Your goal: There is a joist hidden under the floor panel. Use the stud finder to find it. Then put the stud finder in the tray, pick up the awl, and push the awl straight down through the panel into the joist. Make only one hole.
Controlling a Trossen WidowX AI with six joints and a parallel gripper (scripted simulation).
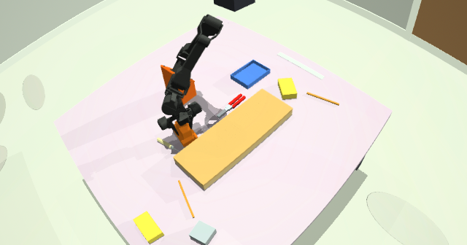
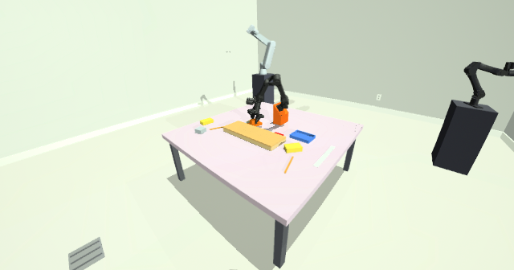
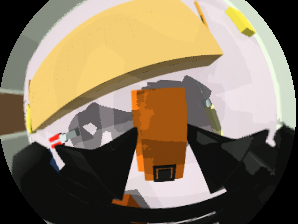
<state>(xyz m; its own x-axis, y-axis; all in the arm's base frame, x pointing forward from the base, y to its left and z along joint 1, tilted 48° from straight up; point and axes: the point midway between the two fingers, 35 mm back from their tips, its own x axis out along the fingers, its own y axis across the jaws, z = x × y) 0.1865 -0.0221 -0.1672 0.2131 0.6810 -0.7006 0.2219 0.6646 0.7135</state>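
Now: gripper tip 90 mm to the left of the awl and 20 mm above it. The rest, counted from my gripper tip: blue tray 60 mm behind, 460 mm to the left, 10 mm below; then grey block 390 mm ahead, 260 mm to the right, 10 mm below; then orange stud finder 20 mm behind, 10 mm to the left, 20 mm above.
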